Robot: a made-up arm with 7 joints. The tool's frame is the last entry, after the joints.
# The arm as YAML. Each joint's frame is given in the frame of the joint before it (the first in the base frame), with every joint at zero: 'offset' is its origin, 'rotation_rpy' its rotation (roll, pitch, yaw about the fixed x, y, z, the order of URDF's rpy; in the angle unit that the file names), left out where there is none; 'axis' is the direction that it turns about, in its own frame. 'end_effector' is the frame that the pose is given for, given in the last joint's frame.
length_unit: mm
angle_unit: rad
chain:
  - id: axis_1
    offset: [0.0, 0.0, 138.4]
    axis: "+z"
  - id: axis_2
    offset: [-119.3, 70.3, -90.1]
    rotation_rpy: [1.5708, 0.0, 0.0]
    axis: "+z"
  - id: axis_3
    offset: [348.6, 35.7, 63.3]
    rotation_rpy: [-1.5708, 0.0, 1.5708]
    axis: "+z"
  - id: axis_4
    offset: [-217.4, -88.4, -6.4]
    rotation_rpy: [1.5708, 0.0, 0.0]
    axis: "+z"
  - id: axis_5
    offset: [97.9, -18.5, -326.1]
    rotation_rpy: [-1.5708, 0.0, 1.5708]
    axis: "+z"
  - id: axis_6
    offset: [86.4, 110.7, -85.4]
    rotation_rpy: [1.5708, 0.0, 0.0]
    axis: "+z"
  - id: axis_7
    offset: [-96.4, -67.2, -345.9]
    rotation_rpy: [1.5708, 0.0, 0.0]
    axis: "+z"
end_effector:
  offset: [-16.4, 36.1, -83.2]
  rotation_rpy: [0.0, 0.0, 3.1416]
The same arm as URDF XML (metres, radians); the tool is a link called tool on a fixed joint. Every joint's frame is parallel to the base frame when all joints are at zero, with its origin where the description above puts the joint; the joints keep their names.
<robot name="arm">
<joint name="axis_1" type="continuous"><parent link="base_link"/><child link="link1"/><origin xyz="0 0 0.1384"/><axis xyz="0 0 1"/></joint>
<joint name="axis_2" type="continuous"><parent link="link1"/><child link="link2"/><origin xyz="-0.1193 0.0703 -0.0901"/><axis xyz="0 -1 0"/></joint>
<joint name="axis_3" type="continuous"><parent link="link2"/><child link="link3"/><origin xyz="0.3486 -0.0633 0.0357"/><axis xyz="-1 0 0"/></joint>
<joint name="axis_4" type="continuous"><parent link="link3"/><child link="link4"/><origin xyz="0.0064 -0.0884 -0.2174"/><axis xyz="0 -1 0"/></joint>
<joint name="axis_5" type="continuous"><parent link="link4"/><child link="link5"/><origin xyz="0.0185 0.3261 0.0979"/><axis xyz="0 0 -1"/></joint>
<joint name="axis_6" type="continuous"><parent link="link5"/><child link="link6"/><origin xyz="-0.0864 0.1107 0.0854"/><axis xyz="0 -1 0"/></joint>
<joint name="axis_7" type="continuous"><parent link="link6"/><child link="link7"/><origin xyz="0.0964 0.3459 0.0672"/><axis xyz="0 0 1"/></joint>
<joint name="tool_fixed" type="fixed"><parent link="link7"/><child link="tool"/><origin xyz="0.0164 -0.0361 -0.0832" rpy="0 0 0"/></joint>
<link name="base_link"/>
<link name="link1"/>
<link name="link2"/>
<link name="link3"/>
<link name="link4"/>
<link name="link5"/>
<link name="link6"/>
<link name="link7"/>
<link name="tool"/>
</robot>

